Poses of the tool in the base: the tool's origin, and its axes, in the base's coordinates. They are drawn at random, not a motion.
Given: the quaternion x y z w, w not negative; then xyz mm.
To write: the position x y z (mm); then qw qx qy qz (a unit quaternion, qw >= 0). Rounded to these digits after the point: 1 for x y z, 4 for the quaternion.
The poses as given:
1: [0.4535, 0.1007, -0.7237, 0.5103, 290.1, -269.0, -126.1]
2: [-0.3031, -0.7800, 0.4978, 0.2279, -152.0, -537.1, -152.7]
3: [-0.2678, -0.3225, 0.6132, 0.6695, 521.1, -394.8, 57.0]
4: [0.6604, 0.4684, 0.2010, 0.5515, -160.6, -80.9, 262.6]
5: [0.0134, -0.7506, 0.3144, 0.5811, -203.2, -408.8, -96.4]
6: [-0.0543, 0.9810, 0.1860, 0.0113, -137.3, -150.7, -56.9]
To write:
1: [290.1, -269.0, -126.1, 0.5103, 0.4535, 0.1007, -0.7237]
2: [-152.0, -537.1, -152.7, 0.2279, -0.3031, -0.7800, 0.4978]
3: [521.1, -394.8, 57.0, 0.6695, -0.2678, -0.3225, 0.6132]
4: [-160.6, -80.9, 262.6, 0.5515, 0.6604, 0.4684, 0.2010]
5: [-203.2, -408.8, -96.4, 0.5811, 0.0134, -0.7506, 0.3144]
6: [-137.3, -150.7, -56.9, 0.0113, -0.0543, 0.9810, 0.1860]
